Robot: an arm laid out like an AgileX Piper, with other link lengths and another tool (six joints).
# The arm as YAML. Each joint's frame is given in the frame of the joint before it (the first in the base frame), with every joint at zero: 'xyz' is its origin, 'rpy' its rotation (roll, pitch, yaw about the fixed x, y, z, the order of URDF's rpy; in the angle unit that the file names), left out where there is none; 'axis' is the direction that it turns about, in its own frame. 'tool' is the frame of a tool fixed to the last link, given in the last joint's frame.
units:
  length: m
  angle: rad
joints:
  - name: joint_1
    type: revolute
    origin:
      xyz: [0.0, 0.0, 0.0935]
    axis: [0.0, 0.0, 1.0]
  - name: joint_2
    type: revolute
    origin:
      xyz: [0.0, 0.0, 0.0]
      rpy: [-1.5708, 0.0, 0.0]
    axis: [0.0, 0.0, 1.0]
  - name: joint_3
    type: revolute
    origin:
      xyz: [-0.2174, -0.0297, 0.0]
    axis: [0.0, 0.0, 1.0]
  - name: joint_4
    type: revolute
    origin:
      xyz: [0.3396, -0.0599, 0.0]
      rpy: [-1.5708, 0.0, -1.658]
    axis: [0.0, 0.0, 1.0]
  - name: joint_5
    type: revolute
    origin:
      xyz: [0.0, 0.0, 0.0]
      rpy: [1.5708, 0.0, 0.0]
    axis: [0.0, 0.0, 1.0]
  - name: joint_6
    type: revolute
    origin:
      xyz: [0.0, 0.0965, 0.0]
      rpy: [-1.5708, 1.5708, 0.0]
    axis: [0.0, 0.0, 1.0]
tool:
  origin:
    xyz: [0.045, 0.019, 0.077]
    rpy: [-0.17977, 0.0, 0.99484]
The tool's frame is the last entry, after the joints.
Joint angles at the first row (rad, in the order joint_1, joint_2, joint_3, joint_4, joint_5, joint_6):
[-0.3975 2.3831 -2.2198 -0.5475 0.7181 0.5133]
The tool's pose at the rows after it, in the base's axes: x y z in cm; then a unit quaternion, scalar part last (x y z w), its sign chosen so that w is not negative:
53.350 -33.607 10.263 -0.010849 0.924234 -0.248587 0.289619
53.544 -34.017 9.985 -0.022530 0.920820 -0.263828 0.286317
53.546 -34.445 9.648 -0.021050 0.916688 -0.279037 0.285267
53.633 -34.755 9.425 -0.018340 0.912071 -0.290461 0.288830
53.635 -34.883 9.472 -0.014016 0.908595 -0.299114 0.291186
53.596 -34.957 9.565 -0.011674 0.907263 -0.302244 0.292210
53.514 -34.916 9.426 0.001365 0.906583 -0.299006 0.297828
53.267 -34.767 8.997 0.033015 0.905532 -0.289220 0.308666
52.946 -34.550 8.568 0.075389 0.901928 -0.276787 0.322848
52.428 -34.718 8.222 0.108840 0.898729 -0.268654 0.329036
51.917 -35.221 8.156 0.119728 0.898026 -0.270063 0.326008
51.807 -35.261 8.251 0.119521 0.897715 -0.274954 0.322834
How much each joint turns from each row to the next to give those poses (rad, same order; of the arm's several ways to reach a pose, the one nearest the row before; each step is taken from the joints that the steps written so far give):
[0.0000 0.0206 0.0000 -0.0355 -0.0097 -0.0047]
[0.0000 0.0138 0.0000 -0.0444 -0.0198 0.0076]
[0.0000 0.0142 0.0000 -0.0598 -0.0126 0.0451]
[0.0000 0.0110 0.0000 -0.0499 -0.0152 0.0452]
[0.0019 0.0041 0.0000 -0.0385 -0.0033 0.0378]
[0.0000 0.0000 0.0000 -0.0130 0.0000 0.0135]
[0.0000 0.0006 0.0000 -0.0039 0.0022 0.0323]
[0.0000 0.0016 0.0000 -0.0015 0.0101 0.0707]
[0.0000 0.0000 0.0000 -0.0023 0.0148 0.0936]
[-0.0067 0.0000 0.0000 0.0021 0.0156 0.0620]
[-0.0099 0.0000 -0.0001 -0.0019 0.0093 0.0110]
[0.0014 0.0000 0.0001 -0.0129 0.0073 0.0046]

